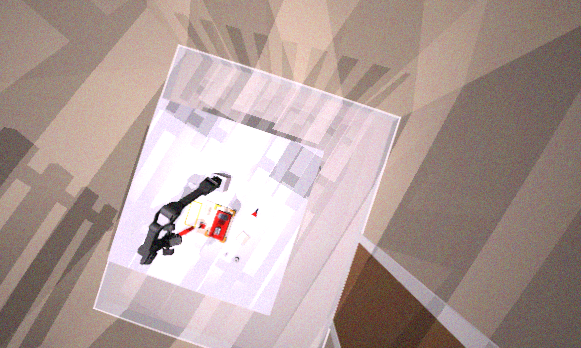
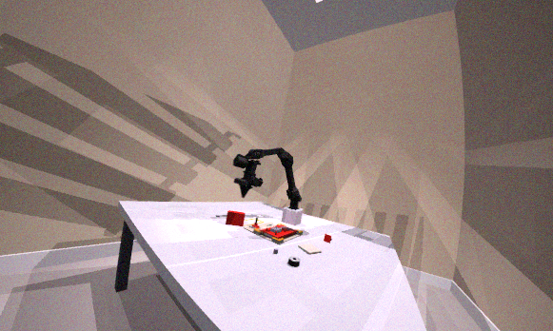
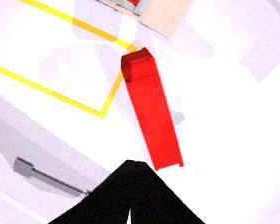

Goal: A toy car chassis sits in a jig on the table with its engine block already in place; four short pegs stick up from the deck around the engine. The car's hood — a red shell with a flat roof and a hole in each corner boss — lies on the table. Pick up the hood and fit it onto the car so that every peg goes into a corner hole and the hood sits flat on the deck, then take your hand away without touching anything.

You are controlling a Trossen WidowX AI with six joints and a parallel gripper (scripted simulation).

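Right now my gripper tip is 12 cm above the red hood and 2 cm short of it. The rest, counted from my gripper tip: jig (18 cm to the left, 14 cm below, 11 cm behind); then grey bit (32 cm to the left, 14 cm below, 9 cm ahead); then engine block (21 cm to the left, 13 cm below, 6 cm behind).
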